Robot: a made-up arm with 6 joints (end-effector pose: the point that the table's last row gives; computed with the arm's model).
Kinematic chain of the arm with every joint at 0, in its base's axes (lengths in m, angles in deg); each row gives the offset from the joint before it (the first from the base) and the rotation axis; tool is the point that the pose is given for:
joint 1: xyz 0 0 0.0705 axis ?
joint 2: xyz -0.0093 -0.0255 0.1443 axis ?
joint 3: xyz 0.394 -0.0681 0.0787 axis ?
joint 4: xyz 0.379 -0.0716 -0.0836 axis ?
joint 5: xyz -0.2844 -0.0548 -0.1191 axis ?
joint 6: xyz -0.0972 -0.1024 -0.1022 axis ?
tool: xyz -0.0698 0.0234 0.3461
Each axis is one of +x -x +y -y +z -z.
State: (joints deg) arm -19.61 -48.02 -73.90 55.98 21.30 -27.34
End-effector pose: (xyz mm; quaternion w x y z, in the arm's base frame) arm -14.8 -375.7 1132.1 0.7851 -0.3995 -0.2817 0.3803
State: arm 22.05 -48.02 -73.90 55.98 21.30 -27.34
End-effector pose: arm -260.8 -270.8 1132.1 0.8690 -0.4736 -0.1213 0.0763
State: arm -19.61 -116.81 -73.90 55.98 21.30 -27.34
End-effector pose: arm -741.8 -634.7 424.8 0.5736 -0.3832 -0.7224 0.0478
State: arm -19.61 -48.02 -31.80 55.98 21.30 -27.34
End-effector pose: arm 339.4 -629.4 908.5 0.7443 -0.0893 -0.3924 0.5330
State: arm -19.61 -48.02 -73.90 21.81 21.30 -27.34
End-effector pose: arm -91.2 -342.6 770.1 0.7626 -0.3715 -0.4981 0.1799
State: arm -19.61 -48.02 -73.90 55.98 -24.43 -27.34
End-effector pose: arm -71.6 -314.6 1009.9 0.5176 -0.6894 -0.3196 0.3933
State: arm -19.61 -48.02 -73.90 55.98 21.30 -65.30
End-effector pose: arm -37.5 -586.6 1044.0 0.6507 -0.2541 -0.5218 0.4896
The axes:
joint 1: -z
joint 2: +y
joint 3: +x
joint 4: +z
joint 5: +x
joint 6: +y

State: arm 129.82 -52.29 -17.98 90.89 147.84 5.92
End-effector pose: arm -984.8 -94.9 801.4 0.5835 0.7000 -0.2381 -0.3360
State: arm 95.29 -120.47 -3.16 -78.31 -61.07 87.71
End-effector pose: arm -129.9 304.1 812.8 0.2865 0.5085 -0.3974 -0.7081
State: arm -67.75 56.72 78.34 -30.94 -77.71 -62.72
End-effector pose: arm 37.6 296.8 273.2 0.8285 -0.1546 0.1493 0.5171
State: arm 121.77 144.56 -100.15 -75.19 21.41 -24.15
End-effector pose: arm 101.7 601.9 248.2 0.7843 0.0650 0.4320 -0.4405
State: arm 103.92 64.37 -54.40 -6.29 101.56 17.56
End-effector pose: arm -599.6 -152.8 -84.4 0.3143 0.6637 0.0596 -0.6762
